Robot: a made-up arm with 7 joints. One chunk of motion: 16 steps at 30 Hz.
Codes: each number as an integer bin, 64 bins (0 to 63) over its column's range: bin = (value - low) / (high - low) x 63, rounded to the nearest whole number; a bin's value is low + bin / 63 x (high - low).
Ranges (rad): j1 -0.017..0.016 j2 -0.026..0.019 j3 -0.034..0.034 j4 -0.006..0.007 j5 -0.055..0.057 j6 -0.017..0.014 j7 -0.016..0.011
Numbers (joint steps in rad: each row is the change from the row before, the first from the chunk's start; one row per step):
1: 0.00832 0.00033 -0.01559 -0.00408 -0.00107 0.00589 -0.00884
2: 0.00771 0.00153 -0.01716 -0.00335 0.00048 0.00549 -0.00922
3: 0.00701 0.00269 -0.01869 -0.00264 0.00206 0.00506 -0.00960
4: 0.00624 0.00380 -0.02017 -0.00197 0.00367 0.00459 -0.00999
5: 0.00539 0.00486 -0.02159 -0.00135 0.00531 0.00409 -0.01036
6: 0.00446 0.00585 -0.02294 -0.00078 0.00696 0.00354 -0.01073
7: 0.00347 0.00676 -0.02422 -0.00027 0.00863 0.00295 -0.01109
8: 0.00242 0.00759 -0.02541 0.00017 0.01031 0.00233 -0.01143
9: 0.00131 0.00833 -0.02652 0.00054 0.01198 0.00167 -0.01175
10: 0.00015 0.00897 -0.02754 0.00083 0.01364 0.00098 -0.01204
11: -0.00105 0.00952 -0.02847 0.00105 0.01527 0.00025 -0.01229
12: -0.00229 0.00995 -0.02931 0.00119 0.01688 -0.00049 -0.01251
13: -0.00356 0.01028 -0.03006 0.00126 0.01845 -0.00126 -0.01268
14: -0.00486 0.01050 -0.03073 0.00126 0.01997 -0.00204 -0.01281
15: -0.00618 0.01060 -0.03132 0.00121 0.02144 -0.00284 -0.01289
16: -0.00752 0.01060 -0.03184 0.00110 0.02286 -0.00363 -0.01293
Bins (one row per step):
1: 48 37 17 9 30 47 17
2: 47 39 16 13 31 46 16
3: 46 40 14 16 32 45 15
4: 44 42 13 20 33 44 14
5: 43 43 11 23 34 43 13
6: 41 45 10 25 35 42 12
7: 39 46 9 28 36 41 11
8: 37 47 8 30 37 39 11
9: 35 48 7 32 38 38 10
10: 33 49 6 33 39 37 9
11: 30 50 5 34 40 35 9
12: 28 50 4 35 40 34 8
13: 26 51 4 35 41 32 8
14: 23 51 3 35 42 30 7
15: 21 51 2 35 43 29 7
16: 18 51 2 34 44 27 7

